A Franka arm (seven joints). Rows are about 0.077 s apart.
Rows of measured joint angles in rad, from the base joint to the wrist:
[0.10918 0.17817 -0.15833 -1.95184 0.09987 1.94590 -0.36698]
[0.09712 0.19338 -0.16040 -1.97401 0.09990 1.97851 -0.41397]
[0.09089 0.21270 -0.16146 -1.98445 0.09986 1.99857 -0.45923]
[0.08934 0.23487 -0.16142 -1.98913 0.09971 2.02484 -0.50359]
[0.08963 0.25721 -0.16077 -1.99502 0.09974 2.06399 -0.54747]
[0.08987 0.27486 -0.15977 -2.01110 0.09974 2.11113 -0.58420]
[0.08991 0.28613 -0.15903 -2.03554 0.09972 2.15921 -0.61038]
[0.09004 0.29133 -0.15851 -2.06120 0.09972 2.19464 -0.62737]
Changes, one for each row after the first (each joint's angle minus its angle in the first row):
[-0.01206 0.01521 -0.00207 -0.02217 0.00003 0.03261 -0.04699]
[-0.01829 0.03453 -0.00313 -0.03261 -0.00001 0.05267 -0.09225]
[-0.01984 0.05670 -0.00309 -0.03729 -0.00016 0.07894 -0.13661]
[-0.01955 0.07904 -0.00244 -0.04318 -0.00013 0.11809 -0.18049]
[-0.01931 0.09669 -0.00144 -0.05926 -0.00013 0.16523 -0.21722]
[-0.01927 0.10796 -0.00070 -0.08370 -0.00015 0.21331 -0.24340]
[-0.01914 0.11316 -0.00018 -0.10936 -0.00015 0.24874 -0.26039]

